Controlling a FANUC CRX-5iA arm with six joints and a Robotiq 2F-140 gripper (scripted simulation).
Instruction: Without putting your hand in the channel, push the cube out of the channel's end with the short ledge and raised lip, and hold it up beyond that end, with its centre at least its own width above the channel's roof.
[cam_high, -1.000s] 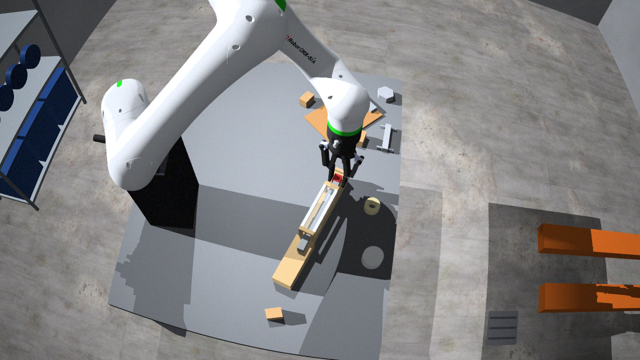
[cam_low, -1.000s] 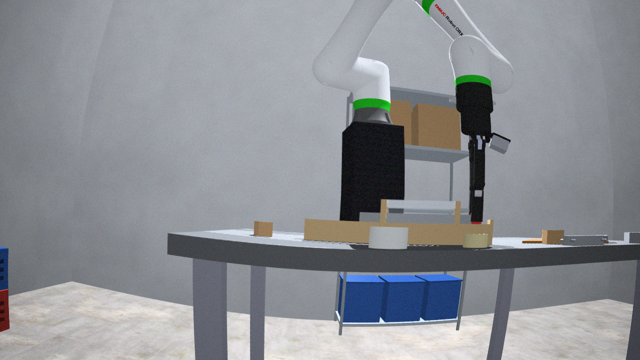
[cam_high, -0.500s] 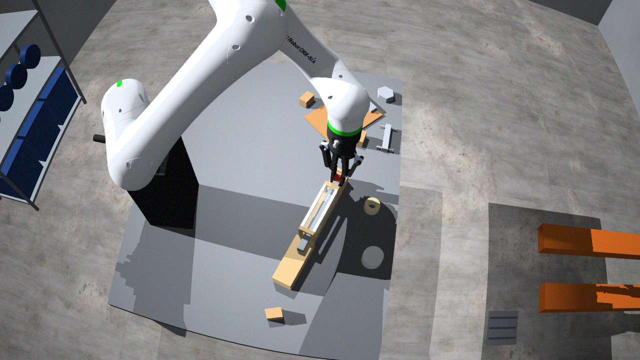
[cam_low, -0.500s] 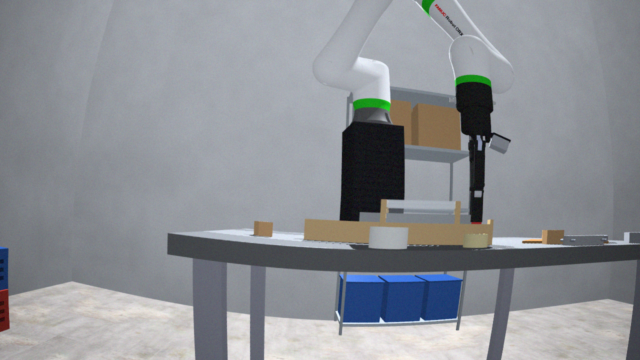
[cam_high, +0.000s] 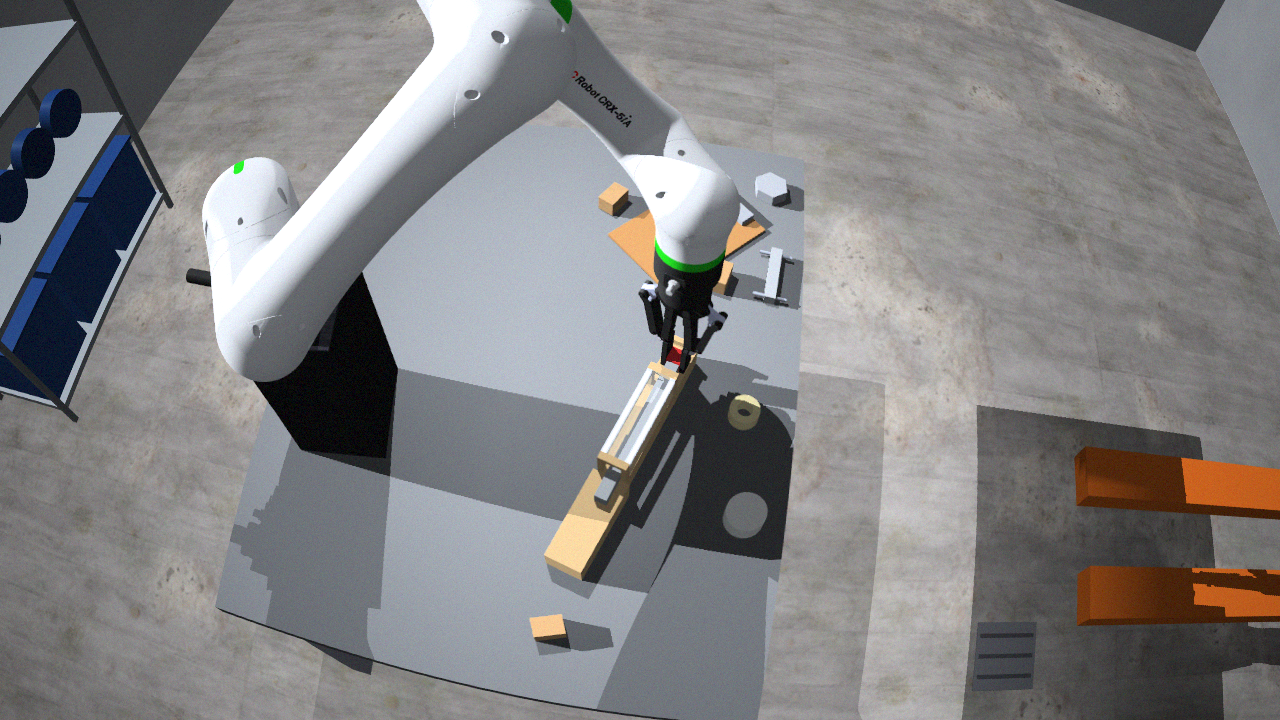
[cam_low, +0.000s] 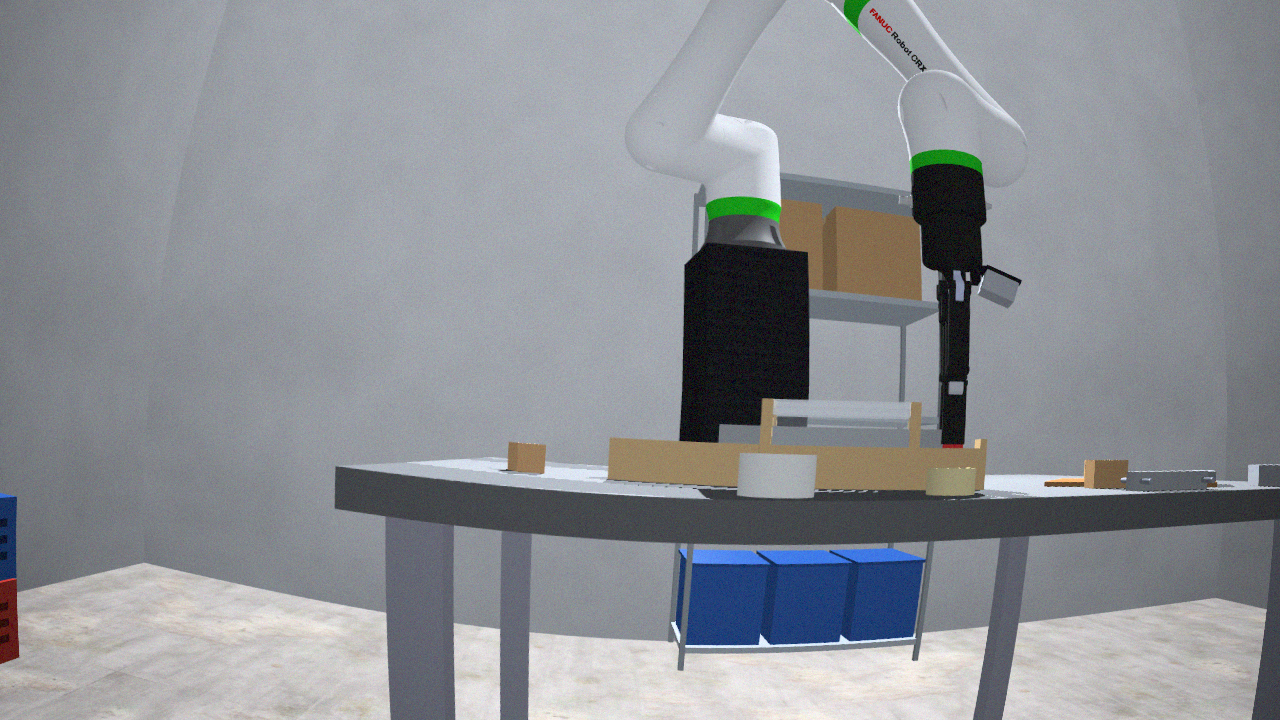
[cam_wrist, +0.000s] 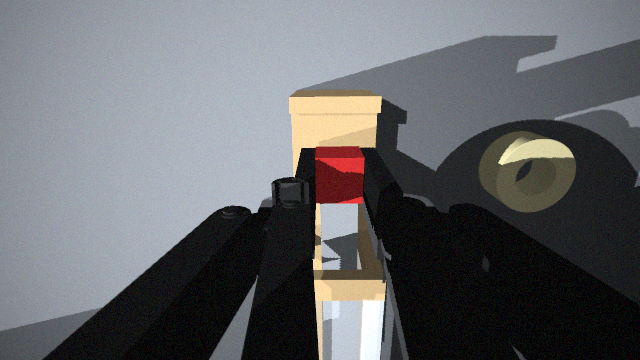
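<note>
The red cube lies 20 mm below my hand. From my hand the other things lie so: tan block (100 mm behind, 460 mm to the right, 70 mm below); then white disc (150 mm ahead, 220 mm to the right, 60 mm below); then wooden channel (40 mm behind, 120 mm to the right, 30 mm below).
</note>
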